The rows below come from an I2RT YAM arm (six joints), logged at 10 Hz.
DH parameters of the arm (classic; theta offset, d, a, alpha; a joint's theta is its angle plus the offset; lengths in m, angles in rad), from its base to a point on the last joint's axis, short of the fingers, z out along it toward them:
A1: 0 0.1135 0.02 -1.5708
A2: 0 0 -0.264 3.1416
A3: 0.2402 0 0.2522 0
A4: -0.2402 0 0.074 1.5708
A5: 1.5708 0 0 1.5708
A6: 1.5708 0.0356 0 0
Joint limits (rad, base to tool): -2.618..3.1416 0..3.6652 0..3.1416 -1.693..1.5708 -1.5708..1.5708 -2.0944..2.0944
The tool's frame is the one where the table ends.
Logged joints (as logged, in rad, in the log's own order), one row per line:
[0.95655 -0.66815 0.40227 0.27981 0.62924 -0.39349]
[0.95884 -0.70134 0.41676 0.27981 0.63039 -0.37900]
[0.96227 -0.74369 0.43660 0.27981 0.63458 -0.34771]
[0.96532 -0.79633 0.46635 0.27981 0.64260 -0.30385]
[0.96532 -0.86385 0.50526 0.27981 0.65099 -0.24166]
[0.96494 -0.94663 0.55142 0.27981 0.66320 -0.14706]
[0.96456 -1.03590 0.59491 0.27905 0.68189 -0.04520]
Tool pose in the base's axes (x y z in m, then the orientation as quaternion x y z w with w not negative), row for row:
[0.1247 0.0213 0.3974 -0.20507 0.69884 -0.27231 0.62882]
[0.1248 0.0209 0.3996 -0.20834 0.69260 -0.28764 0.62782]
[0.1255 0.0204 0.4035 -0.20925 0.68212 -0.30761 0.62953]
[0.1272 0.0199 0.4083 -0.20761 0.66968 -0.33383 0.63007]
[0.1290 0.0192 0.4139 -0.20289 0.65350 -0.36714 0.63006]
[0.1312 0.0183 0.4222 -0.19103 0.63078 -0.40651 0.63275]
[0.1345 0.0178 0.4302 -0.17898 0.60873 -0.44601 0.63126]
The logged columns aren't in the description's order. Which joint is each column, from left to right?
Columns, left to right: A3, A6, A5, A1, A2, A4.
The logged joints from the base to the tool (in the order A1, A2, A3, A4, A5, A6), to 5 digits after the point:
[0.27981 0.62924 0.95655 -0.39349 0.40227 -0.66815]
[0.27981 0.63039 0.95884 -0.37900 0.41676 -0.70134]
[0.27981 0.63458 0.96227 -0.34771 0.43660 -0.74369]
[0.27981 0.64260 0.96532 -0.30385 0.46635 -0.79633]
[0.27981 0.65099 0.96532 -0.24166 0.50526 -0.86385]
[0.27981 0.66320 0.96494 -0.14706 0.55142 -0.94663]
[0.27905 0.68189 0.96456 -0.04520 0.59491 -1.03590]

